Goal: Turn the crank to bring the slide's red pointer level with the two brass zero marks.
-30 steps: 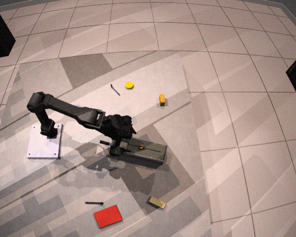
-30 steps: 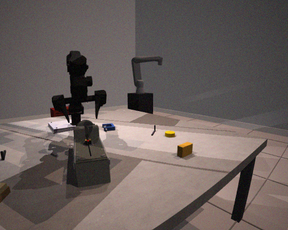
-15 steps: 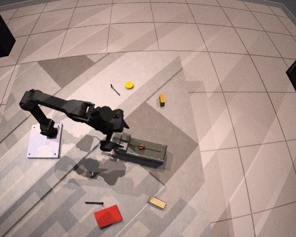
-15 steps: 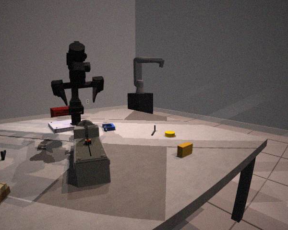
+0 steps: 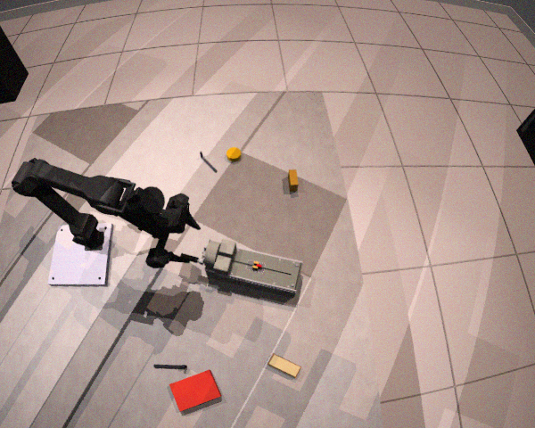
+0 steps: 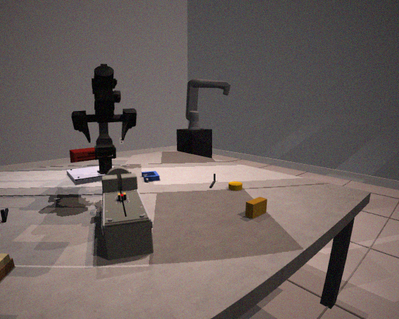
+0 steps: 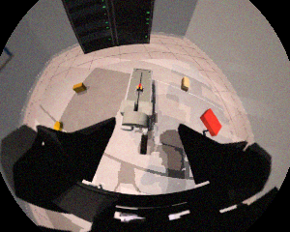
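Now: gripper tip 3 cm past the dark crank handle, 1 cm to the right of it and 10 cm above it. Round my gripper tip: blue block (21 cm behind, 25 cm to the left, 19 cm below); then red plate (4 cm behind, 36 cm to the right, 18 cm below); then red pointer (16 cm ahead, 3 cm to the right, 12 cm below).
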